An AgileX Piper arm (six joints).
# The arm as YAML. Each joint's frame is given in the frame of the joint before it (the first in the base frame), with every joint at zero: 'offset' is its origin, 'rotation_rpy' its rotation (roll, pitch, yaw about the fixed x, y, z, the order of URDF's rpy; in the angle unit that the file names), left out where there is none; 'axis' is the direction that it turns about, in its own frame. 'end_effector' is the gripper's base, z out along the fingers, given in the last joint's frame.
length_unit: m
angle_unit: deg
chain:
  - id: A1
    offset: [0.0, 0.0, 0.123]
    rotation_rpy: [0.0, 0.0, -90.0]
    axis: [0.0, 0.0, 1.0]
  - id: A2
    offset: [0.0, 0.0, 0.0]
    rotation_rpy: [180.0, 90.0, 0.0]
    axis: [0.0, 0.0, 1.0]
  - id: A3
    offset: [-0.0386, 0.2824, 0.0]
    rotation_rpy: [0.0, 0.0, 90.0]
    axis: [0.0, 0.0, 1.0]
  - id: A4
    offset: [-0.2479, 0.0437, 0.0]
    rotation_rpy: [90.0, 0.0, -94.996]
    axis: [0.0, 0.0, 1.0]
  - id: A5
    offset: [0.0, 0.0, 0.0]
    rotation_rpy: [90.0, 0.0, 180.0]
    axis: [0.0, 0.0, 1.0]
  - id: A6
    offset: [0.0, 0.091, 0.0]
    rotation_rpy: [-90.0, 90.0, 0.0]
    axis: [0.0, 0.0, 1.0]
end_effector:
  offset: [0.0, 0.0, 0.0]
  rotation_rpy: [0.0, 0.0, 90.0]
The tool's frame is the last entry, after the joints.
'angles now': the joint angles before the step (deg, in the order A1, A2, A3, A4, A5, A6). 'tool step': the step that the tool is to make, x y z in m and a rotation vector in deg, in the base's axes. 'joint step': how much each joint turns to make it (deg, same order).
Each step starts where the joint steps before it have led.
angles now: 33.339, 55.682, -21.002, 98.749, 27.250, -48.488
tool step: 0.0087, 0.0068, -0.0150, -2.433, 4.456, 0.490
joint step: 0.007, 5.488, -0.370, 0.021, 0.632, 0.083
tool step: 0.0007, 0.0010, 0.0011, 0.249, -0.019, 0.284
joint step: -0.017, 0.220, -0.319, -0.012, 0.364, 0.004
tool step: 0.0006, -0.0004, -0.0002, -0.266, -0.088, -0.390
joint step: 0.001, -0.001, -0.022, -0.043, -0.484, 0.049
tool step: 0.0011, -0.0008, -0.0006, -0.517, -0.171, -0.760
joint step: 0.015, 0.017, 0.004, 0.053, -0.944, -0.050
